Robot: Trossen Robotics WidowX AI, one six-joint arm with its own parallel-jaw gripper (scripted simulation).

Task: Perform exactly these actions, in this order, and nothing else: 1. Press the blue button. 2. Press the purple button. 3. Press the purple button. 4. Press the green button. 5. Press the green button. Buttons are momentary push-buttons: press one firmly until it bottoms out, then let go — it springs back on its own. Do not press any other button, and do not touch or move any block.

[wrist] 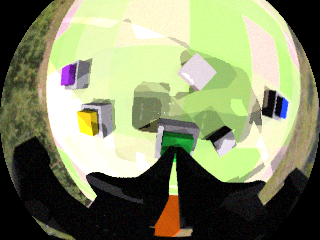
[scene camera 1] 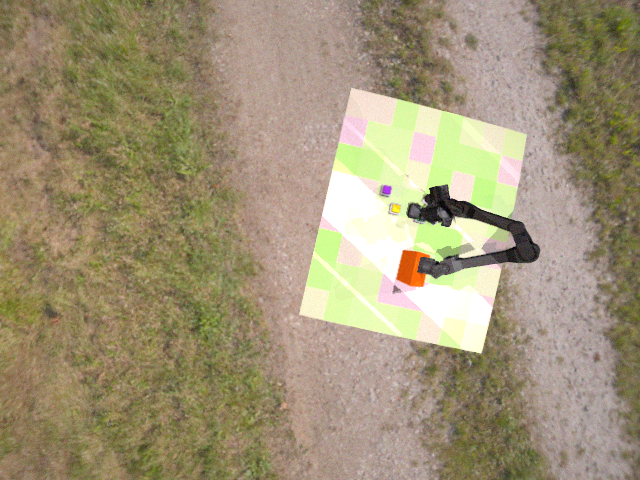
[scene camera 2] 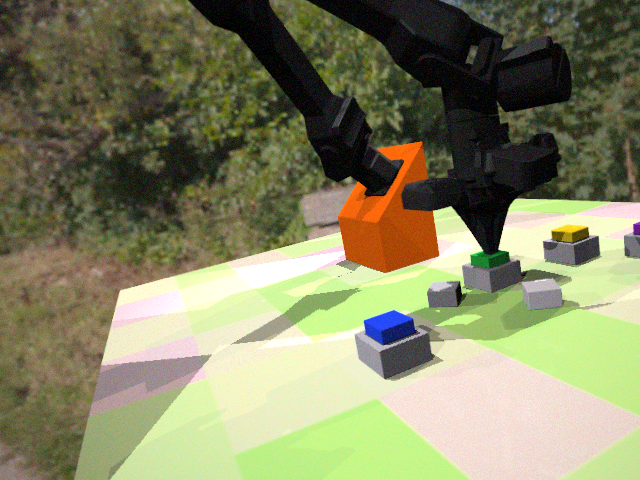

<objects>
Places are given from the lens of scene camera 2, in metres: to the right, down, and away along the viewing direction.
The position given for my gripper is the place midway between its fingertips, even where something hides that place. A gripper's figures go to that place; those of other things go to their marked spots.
my gripper (scene camera 2: 491, 253): 0.20, 0.01, 0.52
blue button (scene camera 2: 393, 325): 0.06, 0.07, 0.37
</objects>
